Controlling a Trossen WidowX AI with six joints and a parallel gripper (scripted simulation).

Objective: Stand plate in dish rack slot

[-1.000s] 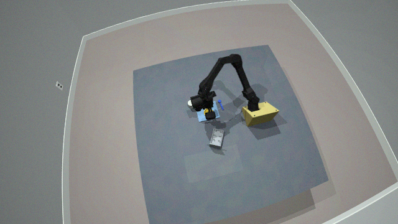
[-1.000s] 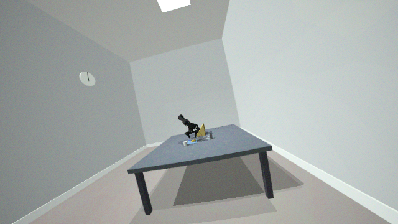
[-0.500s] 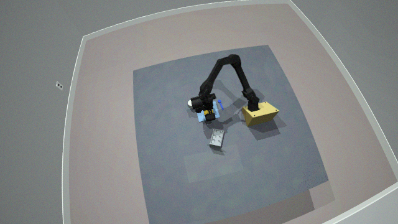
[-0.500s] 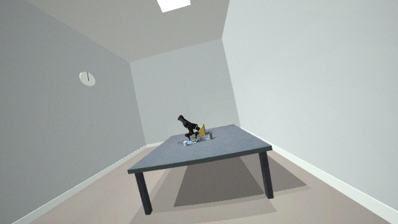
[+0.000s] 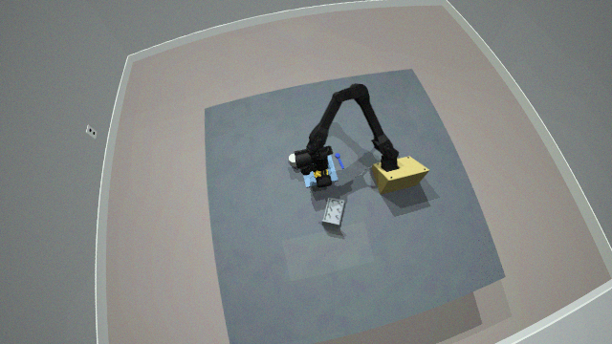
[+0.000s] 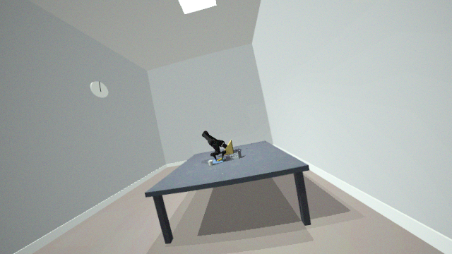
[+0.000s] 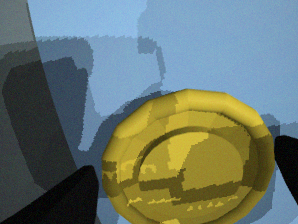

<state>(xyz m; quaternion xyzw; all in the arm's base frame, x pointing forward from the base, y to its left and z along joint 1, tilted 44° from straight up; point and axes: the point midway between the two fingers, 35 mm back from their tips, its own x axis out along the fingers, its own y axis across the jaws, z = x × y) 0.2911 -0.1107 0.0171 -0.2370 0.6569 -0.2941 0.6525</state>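
Now: gripper tip 20 mm to the left of the light blue mat and 10 mm above it. Round my gripper tip: grey dish rack (190 mm to the left, 10 mm above); then yellow plate (10 mm above); then white cup (100 mm ahead, 90 mm to the right, 20 mm above).
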